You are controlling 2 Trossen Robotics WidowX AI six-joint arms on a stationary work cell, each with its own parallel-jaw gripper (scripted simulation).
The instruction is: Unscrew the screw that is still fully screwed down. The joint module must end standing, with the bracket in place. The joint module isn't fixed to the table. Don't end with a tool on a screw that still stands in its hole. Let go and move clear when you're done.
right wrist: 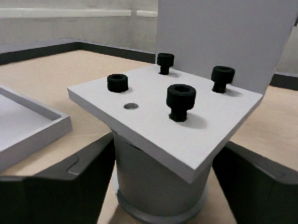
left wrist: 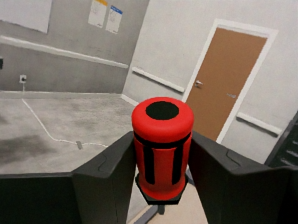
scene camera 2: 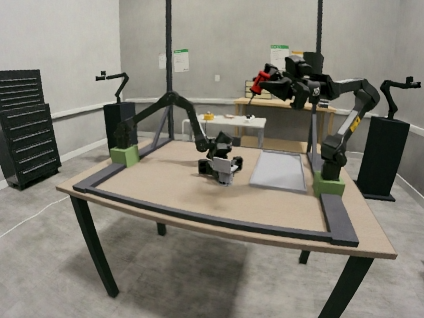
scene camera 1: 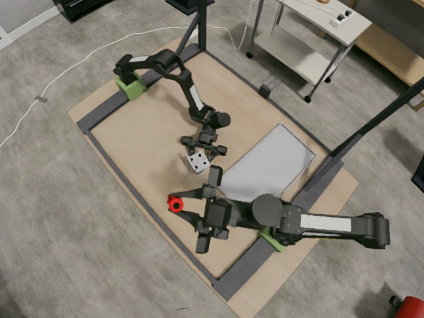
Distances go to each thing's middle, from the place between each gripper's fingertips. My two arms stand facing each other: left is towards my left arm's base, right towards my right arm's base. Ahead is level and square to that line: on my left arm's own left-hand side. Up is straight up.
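Scene:
My left hand is 160 mm past the light grey bracket (right wrist: 251,44), 150 mm to the left of it and 310 mm above it. Counting from that same left hand, I find the black screw (right wrist: 180,98) 160 mm to the right, 180 mm behind and 310 mm below, and the shallow grey tray (scene camera 1: 274,164) 60 mm to the left, 360 mm behind and 380 mm below. Going by their middles, the tray is the farthest from my left hand of the things named here.
As for my right gripper, it is now 3 cm below the black screw. From my right hand the light grey bracket is 1 cm to the left, 2 cm ahead and 4 cm above, whereas the shallow grey tray is 22 cm to the left, 18 cm behind and 3 cm below. By its middle, the tray is nearer to my right gripper than to my left hand.

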